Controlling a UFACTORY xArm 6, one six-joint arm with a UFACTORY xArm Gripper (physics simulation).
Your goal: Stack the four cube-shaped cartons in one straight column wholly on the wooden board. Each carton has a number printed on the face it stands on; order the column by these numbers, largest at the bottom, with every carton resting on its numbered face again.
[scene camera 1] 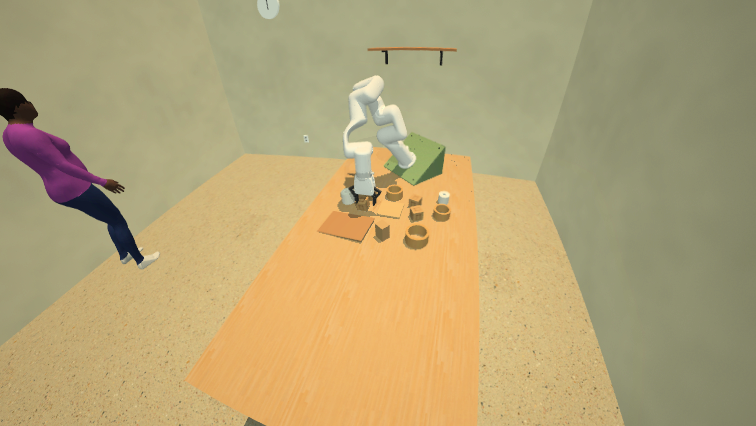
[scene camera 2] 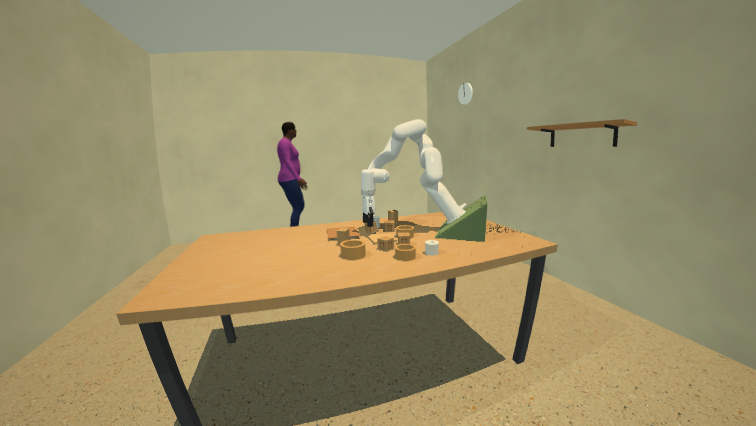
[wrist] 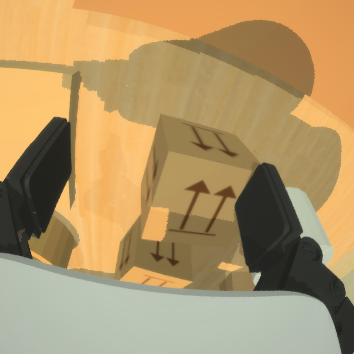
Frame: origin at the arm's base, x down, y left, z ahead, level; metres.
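Seen in the pictures: gripper, fingertip midpoint: (scene camera 1: 365,203) (scene camera 2: 367,224) (wrist: 161,164); arm's base, link origin: (scene camera 1: 407,160) (scene camera 2: 456,217).
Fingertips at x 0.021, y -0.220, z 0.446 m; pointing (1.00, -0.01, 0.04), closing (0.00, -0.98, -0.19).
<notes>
Pixels of each thing's middle, then the offset from my fingertips to it.
- second arrowed carton, body centre: (wrist: 151,259) (scene camera 2: 389,226) dx +0.028, dy +0.007, dz -0.133 m
- pale wooden board, body centre: (wrist: 6,137) (scene camera 2: 382,238) (scene camera 1: 390,209) dx +0.049, dy +0.127, dz -0.016 m
- reddish board, body centre: (scene camera 1: 346,225) (scene camera 2: 342,233) dx +0.052, dy -0.087, dz +0.117 m
- brown block, body centre: (scene camera 1: 382,230) (scene camera 2: 343,237) dx +0.016, dy +0.097, dz +0.183 m
- pale cylinder, body centre: (wrist: 285,240) (scene camera 1: 348,196) dx +0.023, dy -0.112, dz -0.093 m
- white cylinder, body centre: (scene camera 2: 431,247) (scene camera 1: 443,198) dx +0.029, dy +0.417, dz -0.101 m
My gripper (scene camera 1: 363,200) (scene camera 2: 368,225) (wrist: 161,164) is open and low, with its fingers on either side of one carton (scene camera 1: 362,204) (wrist: 200,187); the right finger in the wrist view is close to it. That carton has dark double arrows. A second arrowed carton (scene camera 2: 388,225) (wrist: 167,260) is behind it, partly hidden in the wrist view. Two more cartons (scene camera 1: 416,213) (scene camera 1: 415,201) (scene camera 2: 385,243) (scene camera 2: 403,239) stand apart by the rings. A pale wooden board (scene camera 1: 391,210) (wrist: 30,105) lies beside the gripper, with no carton seen on it. The numbered undersides are hidden.
A reddish board (scene camera 1: 344,226) (scene camera 2: 334,233) lies nearer scene camera 1, with a brown block (scene camera 1: 381,231) (scene camera 2: 343,236) beside it. A pale cylinder (scene camera 1: 347,196) (wrist: 312,220) stands close to the gripper. Three rings (scene camera 1: 394,196) (scene camera 1: 441,216) (scene camera 1: 416,243), a white cylinder (scene camera 1: 443,198) and a green wedge (scene camera 1: 417,164) also stand there.
</notes>
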